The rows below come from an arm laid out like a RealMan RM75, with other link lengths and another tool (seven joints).
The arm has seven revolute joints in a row. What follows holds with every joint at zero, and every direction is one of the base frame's. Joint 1 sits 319.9 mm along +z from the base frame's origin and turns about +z. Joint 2 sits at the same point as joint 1 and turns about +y. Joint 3 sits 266.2 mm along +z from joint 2 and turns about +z. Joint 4 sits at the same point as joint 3 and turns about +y. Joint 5 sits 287.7 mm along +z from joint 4 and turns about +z. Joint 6 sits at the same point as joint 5 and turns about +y. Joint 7 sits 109.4 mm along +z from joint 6 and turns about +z. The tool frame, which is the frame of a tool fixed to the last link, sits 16 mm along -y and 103 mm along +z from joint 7; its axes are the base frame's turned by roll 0, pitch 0.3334 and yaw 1.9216 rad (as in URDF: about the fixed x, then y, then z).
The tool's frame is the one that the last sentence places.
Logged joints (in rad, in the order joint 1, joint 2, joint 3, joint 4, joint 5, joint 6, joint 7), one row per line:
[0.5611, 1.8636, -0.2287, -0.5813, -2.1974, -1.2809, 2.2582]
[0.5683, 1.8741, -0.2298, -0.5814, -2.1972, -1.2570, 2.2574]
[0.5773, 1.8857, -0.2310, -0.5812, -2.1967, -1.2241, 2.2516]
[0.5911, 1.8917, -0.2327, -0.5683, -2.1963, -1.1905, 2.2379]
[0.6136, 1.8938, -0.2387, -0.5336, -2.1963, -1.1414, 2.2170]
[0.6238, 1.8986, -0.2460, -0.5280, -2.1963, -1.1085, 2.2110]
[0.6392, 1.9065, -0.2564, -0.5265, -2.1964, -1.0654, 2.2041]
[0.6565, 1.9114, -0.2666, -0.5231, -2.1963, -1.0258, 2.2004]
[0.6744, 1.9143, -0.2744, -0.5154, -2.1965, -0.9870, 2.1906]
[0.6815, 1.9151, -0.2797, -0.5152, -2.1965, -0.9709, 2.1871]
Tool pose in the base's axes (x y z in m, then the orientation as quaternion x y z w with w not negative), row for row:
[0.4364, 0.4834, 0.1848, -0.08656, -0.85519, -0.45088, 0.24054]
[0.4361, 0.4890, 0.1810, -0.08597, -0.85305, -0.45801, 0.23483]
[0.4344, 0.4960, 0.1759, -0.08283, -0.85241, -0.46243, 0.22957]
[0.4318, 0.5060, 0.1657, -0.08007, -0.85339, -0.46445, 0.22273]
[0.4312, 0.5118, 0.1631, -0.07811, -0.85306, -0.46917, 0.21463]
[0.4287, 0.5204, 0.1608, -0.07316, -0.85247, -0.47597, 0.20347]
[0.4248, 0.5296, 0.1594, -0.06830, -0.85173, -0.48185, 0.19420]
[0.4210, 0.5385, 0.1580, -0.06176, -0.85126, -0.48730, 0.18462]
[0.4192, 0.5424, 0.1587, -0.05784, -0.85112, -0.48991, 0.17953]
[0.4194, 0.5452, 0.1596, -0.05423, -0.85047, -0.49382, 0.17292]
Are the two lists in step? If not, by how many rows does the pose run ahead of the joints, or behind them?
The pose runs 1 row ahead of the joints: the pose in row i belongs to the joints in row i + 1.
